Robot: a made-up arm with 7 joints.
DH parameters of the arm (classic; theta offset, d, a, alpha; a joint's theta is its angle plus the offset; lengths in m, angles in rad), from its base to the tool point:
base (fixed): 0 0 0 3.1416
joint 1: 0 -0.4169 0 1.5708
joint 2: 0 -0.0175 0 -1.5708
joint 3: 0 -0.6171 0 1.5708
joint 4: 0 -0.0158 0 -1.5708
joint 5: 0 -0.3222 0 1.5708
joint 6: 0 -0.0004 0 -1.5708
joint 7: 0 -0.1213 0 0
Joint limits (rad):
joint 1: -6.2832..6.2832
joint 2: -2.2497..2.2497
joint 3: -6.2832..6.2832
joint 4: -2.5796..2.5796
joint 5: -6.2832..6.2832
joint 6: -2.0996..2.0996
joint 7: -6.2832..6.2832
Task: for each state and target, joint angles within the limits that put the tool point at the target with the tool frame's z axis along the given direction. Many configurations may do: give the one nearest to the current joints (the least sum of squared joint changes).
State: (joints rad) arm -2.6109 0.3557 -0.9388 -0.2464 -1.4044 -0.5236 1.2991
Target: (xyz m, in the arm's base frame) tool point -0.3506 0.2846 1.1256 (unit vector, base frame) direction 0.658 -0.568 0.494
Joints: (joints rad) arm -3.3504 0.4100 -1.1155 -0.9956 -1.1770 -1.4318 1.2991
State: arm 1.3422 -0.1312 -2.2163 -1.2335 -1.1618 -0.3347 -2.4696
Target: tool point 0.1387 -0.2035 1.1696 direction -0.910 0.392 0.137
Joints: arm 0.9344 -0.2112 -2.9163 -1.2389 -0.9115 -1.0036 -2.4696
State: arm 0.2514 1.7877 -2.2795 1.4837 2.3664 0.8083 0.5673
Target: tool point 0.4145 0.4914 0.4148 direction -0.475 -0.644 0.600
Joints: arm -0.3409 1.5135 -1.7739 2.0188 2.3462 1.5628 0.5673
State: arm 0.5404 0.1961 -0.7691 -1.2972 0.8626 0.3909 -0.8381
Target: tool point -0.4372 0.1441 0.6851 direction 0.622 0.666 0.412
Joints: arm 1.0056 -0.4260 -0.5982 -2.1211 1.7776 0.8738 -0.8381
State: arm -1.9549 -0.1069 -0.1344 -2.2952 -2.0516 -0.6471 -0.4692
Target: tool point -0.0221 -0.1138 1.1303 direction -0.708 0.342 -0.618
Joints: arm -2.1576 0.4592 0.5288 -1.7120 -1.9667 -1.0274 -0.4692
